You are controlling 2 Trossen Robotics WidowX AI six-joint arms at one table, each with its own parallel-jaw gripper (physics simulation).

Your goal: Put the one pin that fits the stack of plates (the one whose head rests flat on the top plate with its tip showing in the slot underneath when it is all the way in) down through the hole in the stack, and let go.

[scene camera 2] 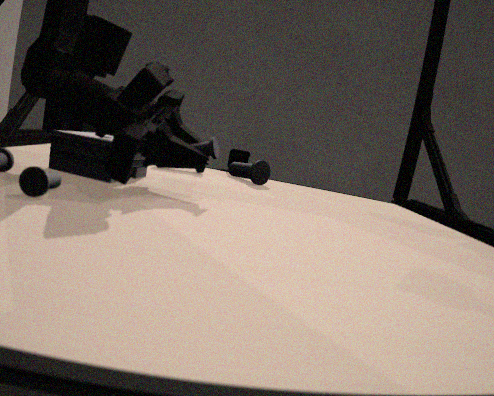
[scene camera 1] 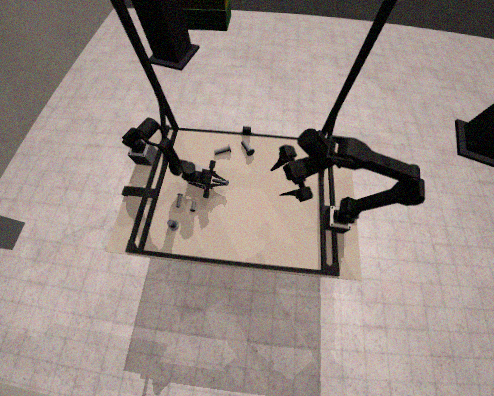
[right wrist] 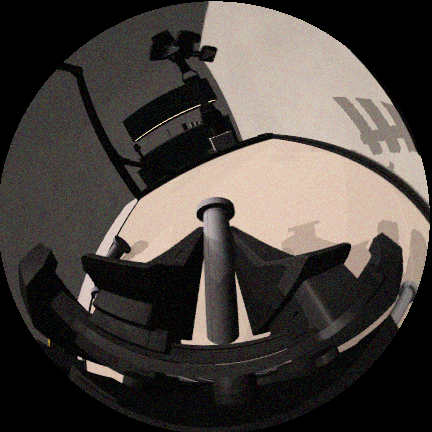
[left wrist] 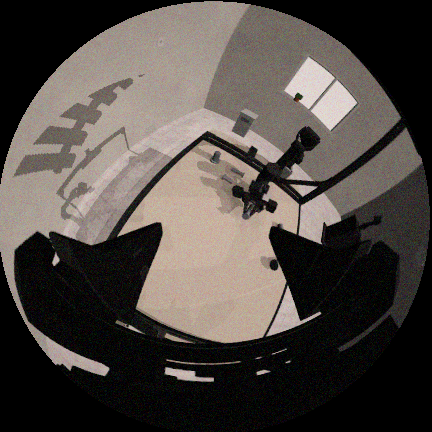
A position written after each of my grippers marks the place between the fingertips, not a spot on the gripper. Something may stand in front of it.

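Note:
A grey stack of plates (scene camera 2: 85,154) is visible. My right gripper (scene camera 2: 208,157) is visible too; the right wrist view has this gripper (right wrist: 215,231), as does the left wrist view, with my right gripper (left wrist: 245,216). My left gripper (scene camera 1: 275,182) is open and empty, holding nothing. The left wrist view shows my left gripper (left wrist: 217,230), and the right wrist view shows the same left gripper (right wrist: 198,50).

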